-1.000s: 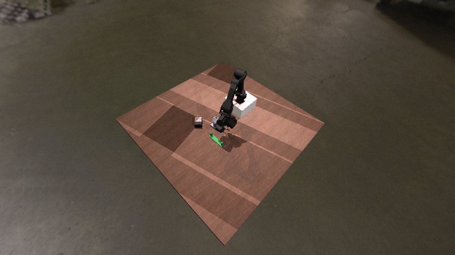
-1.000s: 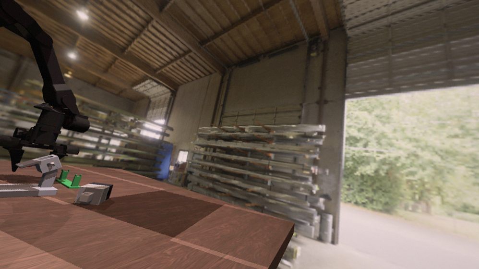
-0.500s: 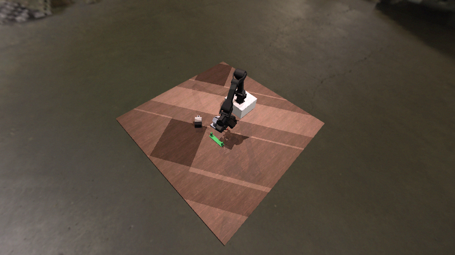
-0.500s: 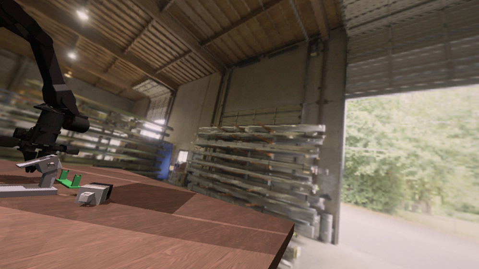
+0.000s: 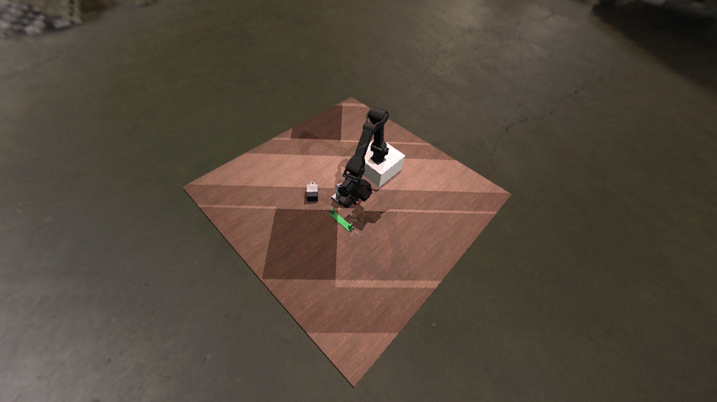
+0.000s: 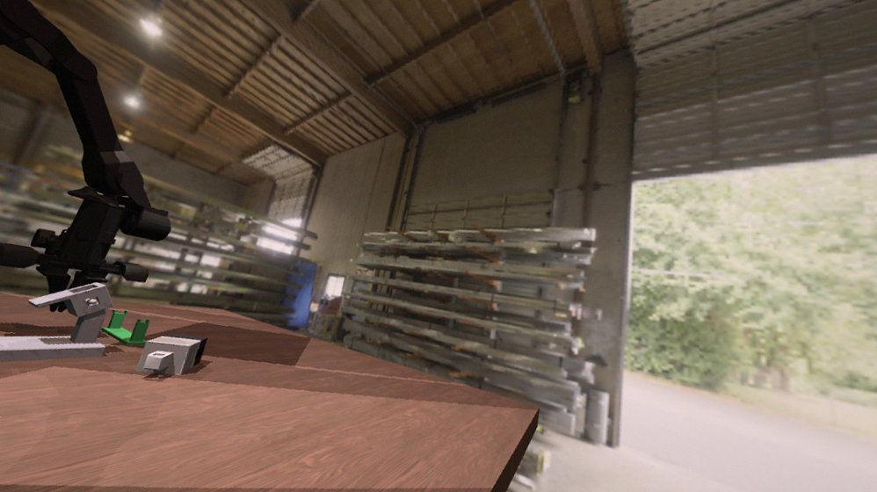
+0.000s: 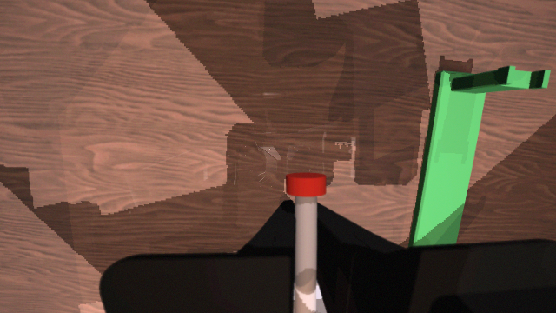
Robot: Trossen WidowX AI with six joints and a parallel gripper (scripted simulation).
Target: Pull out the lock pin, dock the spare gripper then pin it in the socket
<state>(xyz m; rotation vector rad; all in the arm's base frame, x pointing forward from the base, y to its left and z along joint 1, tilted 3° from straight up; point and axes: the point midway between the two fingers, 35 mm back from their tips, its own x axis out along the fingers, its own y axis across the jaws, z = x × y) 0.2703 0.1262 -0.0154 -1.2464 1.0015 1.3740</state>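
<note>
Right now my gripper tip is 100 mm short of the green cradle, 20 mm to the right of it and 20 mm above it. From my gripper tip the other things lie so: spare gripper 110 mm ahead, 220 mm to the right, 20 mm below; then mount 100 mm to the right, 10 mm above.
</note>
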